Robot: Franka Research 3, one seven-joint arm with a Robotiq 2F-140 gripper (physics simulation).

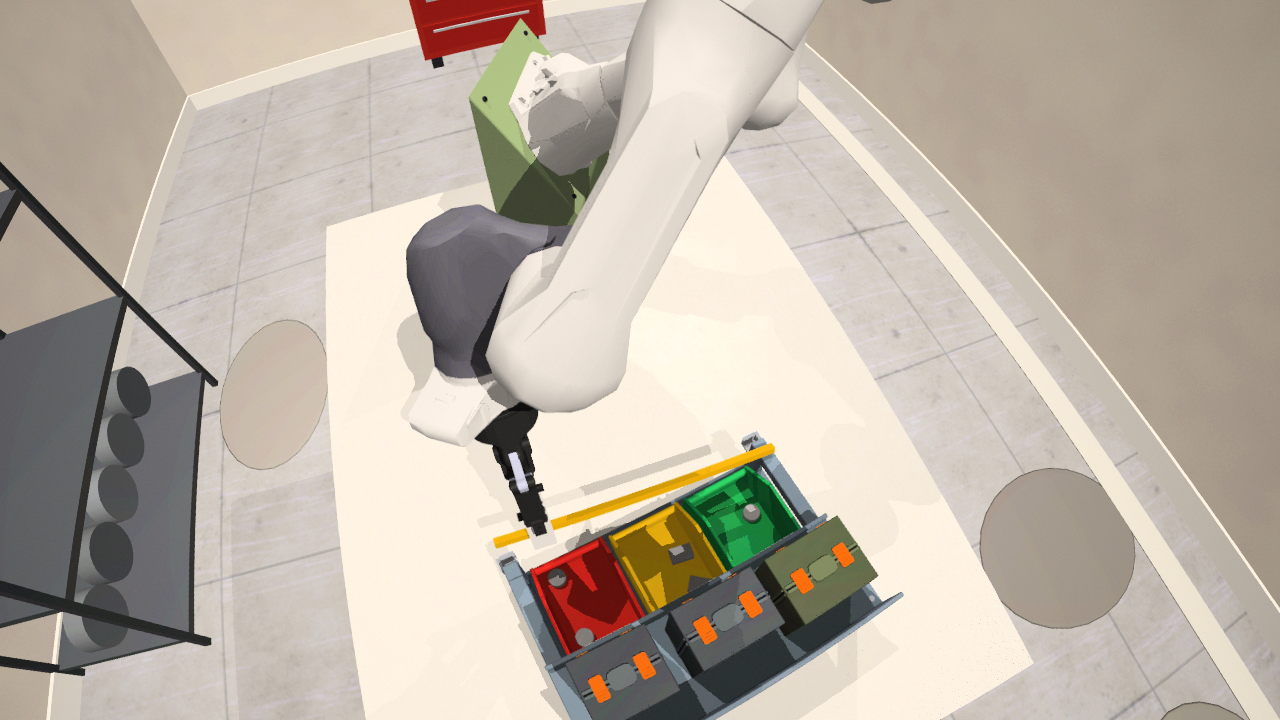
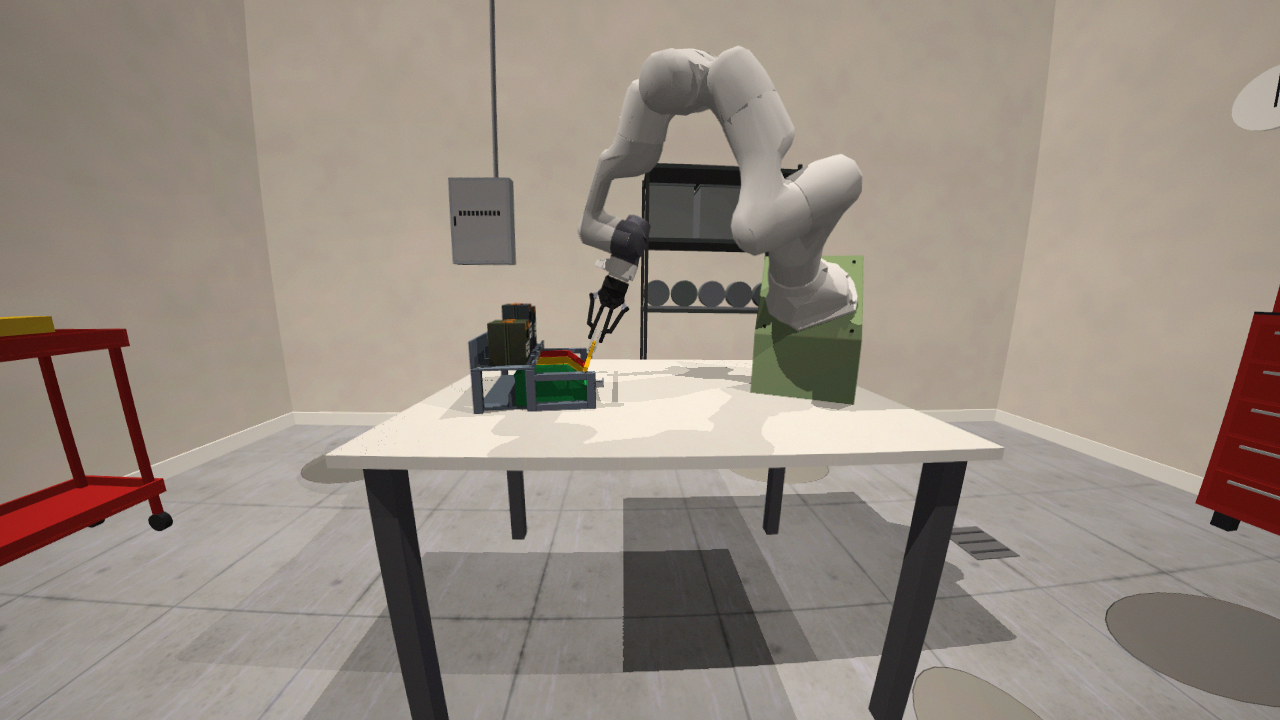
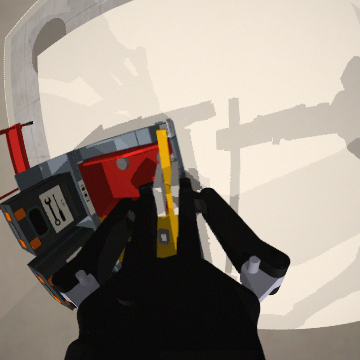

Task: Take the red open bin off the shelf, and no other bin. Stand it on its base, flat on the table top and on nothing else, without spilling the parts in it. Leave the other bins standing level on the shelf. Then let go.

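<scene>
The red bin (image 1: 611,583) (image 2: 562,354) (image 3: 105,180) sits at one end of the low row of the blue-grey shelf (image 1: 521,586) (image 2: 530,390) (image 3: 115,142), with grey parts in it. Beside it stand the yellow bin (image 1: 651,557) (image 3: 166,250), then the green bin (image 1: 733,532) (image 2: 554,388). A yellow bar (image 1: 662,486) (image 2: 588,357) (image 3: 163,145) runs across the open front of the row, by its upper edge. My gripper (image 1: 537,528) (image 2: 597,336) (image 3: 168,173) is shut on this bar near the red bin's end. The red bin is not between the fingers.
Three cases with orange latches (image 1: 622,676) (image 1: 729,617) (image 1: 819,568) stand on the shelf behind the bins. The shelf stands on the cream table top (image 1: 716,358) (image 2: 698,434). The green robot mount (image 1: 510,161) (image 2: 805,362) is at the table's other side.
</scene>
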